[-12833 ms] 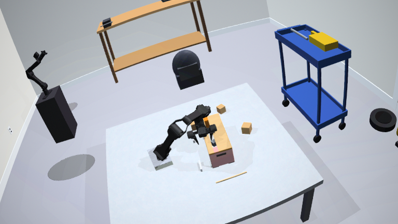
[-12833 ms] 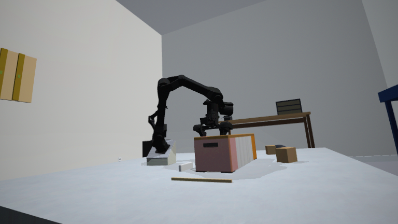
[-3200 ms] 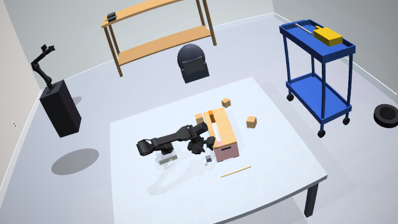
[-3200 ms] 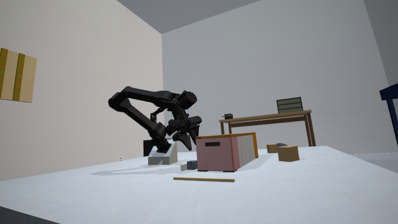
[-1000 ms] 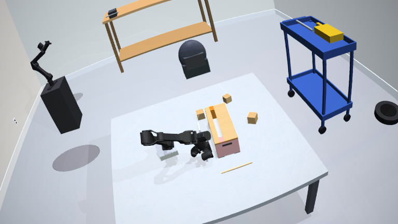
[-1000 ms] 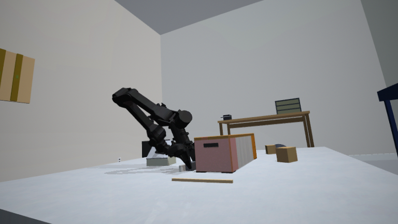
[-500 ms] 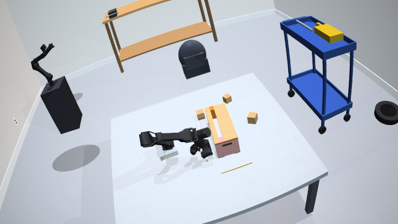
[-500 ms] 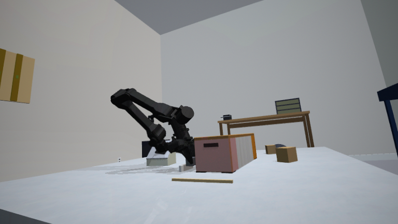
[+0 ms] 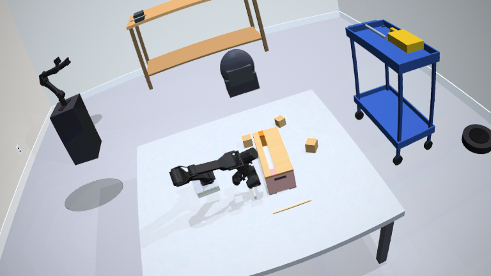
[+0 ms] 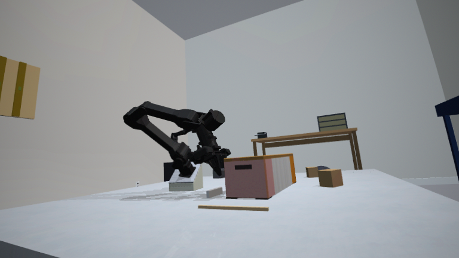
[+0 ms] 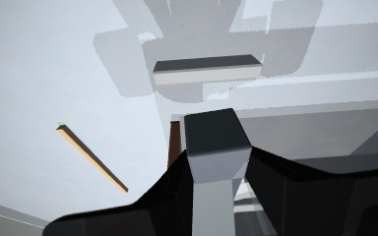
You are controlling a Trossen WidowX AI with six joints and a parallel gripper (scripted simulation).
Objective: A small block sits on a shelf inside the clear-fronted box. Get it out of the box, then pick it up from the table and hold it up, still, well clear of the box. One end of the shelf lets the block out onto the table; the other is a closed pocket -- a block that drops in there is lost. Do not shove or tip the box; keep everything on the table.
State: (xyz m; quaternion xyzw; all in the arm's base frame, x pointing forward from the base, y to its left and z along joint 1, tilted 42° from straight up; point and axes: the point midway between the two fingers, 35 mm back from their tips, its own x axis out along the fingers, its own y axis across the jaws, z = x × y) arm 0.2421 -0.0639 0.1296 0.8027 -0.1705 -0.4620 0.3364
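Right now the grey block is 2 cm behind my gripper tip and 1 cm above it. The rest, counted from my gripper tip: thin wooden stick 12 cm ahead, 17 cm to the right, 7 cm below; box 7 cm ahead, 15 cm to the left, 1 cm below.
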